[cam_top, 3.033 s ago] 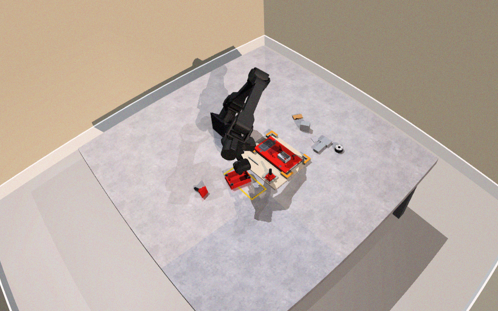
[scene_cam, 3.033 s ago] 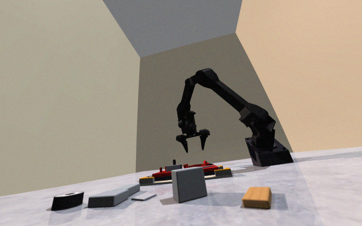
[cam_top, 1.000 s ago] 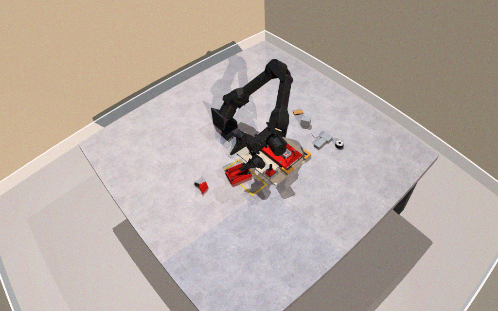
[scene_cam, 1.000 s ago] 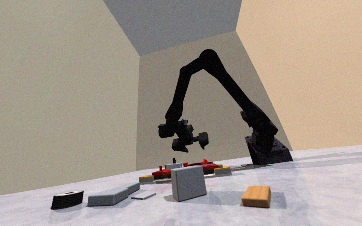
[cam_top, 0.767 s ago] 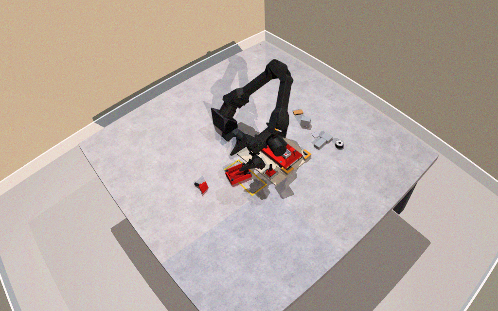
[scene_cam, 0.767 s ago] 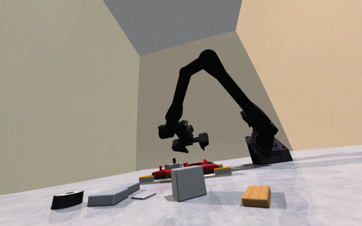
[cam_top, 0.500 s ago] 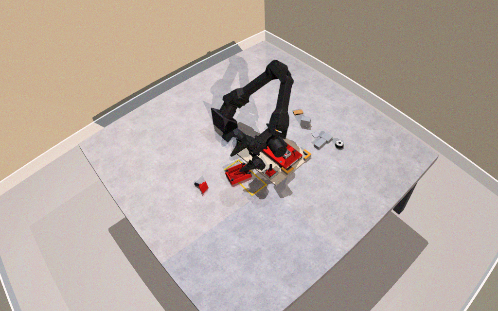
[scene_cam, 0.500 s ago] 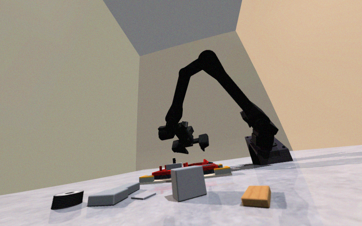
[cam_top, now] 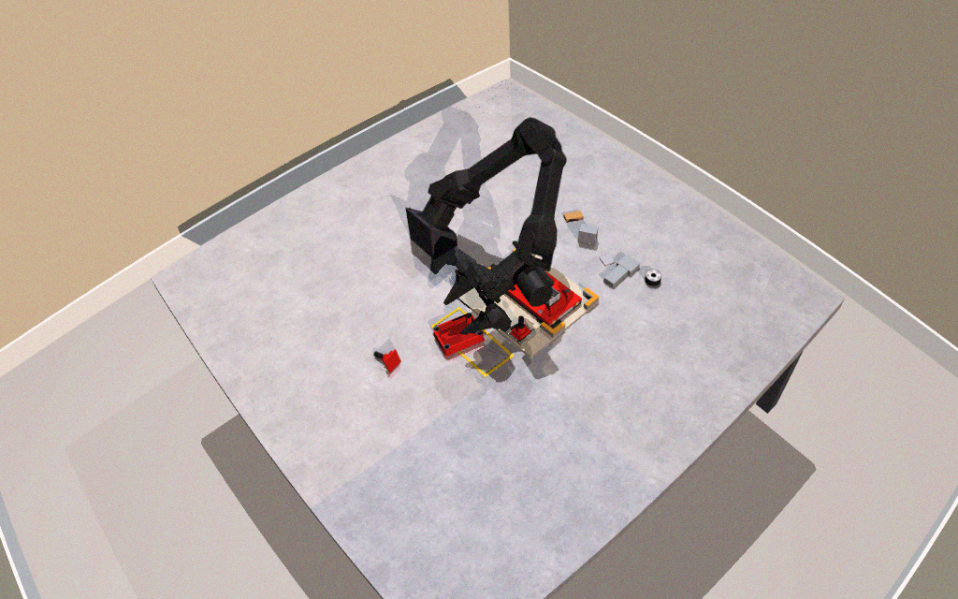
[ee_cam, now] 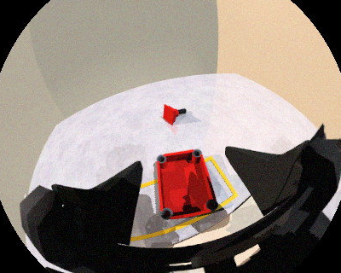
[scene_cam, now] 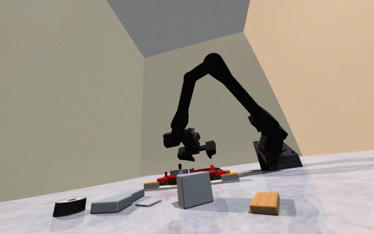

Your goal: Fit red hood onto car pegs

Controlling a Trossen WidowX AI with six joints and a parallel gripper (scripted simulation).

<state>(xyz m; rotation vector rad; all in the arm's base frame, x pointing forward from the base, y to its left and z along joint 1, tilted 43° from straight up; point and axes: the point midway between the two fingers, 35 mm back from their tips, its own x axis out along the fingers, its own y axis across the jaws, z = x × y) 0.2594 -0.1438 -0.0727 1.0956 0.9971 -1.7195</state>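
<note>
My gripper tip is 10 mm to the right of the red hood and 60 mm above it. Round my gripper tip: grey engine block 90 mm ahead, 220 mm to the left, 50 mm below; wooden block 50 mm behind, 490 mm to the left, 70 mm below.
</note>
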